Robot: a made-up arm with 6 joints.
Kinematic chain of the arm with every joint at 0, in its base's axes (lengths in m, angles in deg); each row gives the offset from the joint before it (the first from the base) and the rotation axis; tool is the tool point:
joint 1: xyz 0 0 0.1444 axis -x
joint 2: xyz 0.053 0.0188 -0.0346 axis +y
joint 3: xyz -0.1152 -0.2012 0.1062 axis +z
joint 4: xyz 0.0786 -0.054 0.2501 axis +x
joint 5: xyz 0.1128 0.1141 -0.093 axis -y
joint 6: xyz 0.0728 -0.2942 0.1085 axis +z
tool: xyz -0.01 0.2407 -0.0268
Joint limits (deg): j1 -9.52..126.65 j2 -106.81..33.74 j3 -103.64..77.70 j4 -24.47..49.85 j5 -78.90..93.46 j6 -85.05..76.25
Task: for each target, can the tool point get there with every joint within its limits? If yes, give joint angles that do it. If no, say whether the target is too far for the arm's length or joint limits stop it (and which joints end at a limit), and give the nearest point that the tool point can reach.
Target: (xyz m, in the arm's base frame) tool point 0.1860 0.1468 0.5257
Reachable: yes | joints 57.09 7.46 6.07 33.66 -49.98 41.98
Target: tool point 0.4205 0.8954 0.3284
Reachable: no: joint limits stop it (at a limit: joint 1, joint 2, joint 4, joint 6) | nearest point 0.3164 0.7272 0.3233 | short by 0.198 m
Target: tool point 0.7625 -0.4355 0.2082
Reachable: no: joint limits stop it (at a limit: joint 1, joint 2, joint 4, joint 6) | nearest point 0.6088 -0.3866 0.2183 | short by 0.162 m
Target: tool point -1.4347 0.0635 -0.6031
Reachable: no: too far | nearest point -0.5600 -0.2254 -0.2264 | short by 0.995 m
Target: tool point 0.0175 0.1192 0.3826
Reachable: yes | joints 51.24 -66.12 2.35 22.31 -63.13 -35.36
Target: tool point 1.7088 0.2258 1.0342
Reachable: no: too far | nearest point 0.5914 0.1112 0.5826 | short by 1.211 m
